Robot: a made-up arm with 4 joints. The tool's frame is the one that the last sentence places.
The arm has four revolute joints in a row. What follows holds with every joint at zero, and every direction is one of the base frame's.
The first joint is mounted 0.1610 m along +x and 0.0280 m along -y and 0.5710 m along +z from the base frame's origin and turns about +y.
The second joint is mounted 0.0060 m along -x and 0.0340 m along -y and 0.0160 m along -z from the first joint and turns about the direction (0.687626, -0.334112, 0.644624).
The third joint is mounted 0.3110 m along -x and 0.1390 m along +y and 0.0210 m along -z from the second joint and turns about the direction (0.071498, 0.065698, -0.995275).
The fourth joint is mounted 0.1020 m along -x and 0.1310 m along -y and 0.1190 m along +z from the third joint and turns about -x.
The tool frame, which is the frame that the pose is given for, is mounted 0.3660 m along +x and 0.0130 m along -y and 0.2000 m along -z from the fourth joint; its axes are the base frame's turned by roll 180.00, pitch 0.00 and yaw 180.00 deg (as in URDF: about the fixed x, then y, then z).
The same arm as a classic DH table. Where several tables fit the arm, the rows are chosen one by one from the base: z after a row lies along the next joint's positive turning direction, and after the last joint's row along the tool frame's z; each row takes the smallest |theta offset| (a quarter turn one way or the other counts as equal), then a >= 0, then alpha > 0; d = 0 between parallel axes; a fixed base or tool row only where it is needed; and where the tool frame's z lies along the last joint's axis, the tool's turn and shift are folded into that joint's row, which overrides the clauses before.
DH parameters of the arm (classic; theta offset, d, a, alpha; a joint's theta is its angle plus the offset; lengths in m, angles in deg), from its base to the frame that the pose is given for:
base (fixed): 0.00 0.5710 0.1610 -90.00
joint 1: 46.85 -0.0674 0.0076 109.52
joint 2: 79.18 -0.4484 0.0125 127.91
joint 3: -21.64 -0.3854 -0.1229 94.10
joint 4: 3.78 -0.2731 -0.0130 -90.00
tool (fixed): -90.00 0.2000 0.0000 0.00

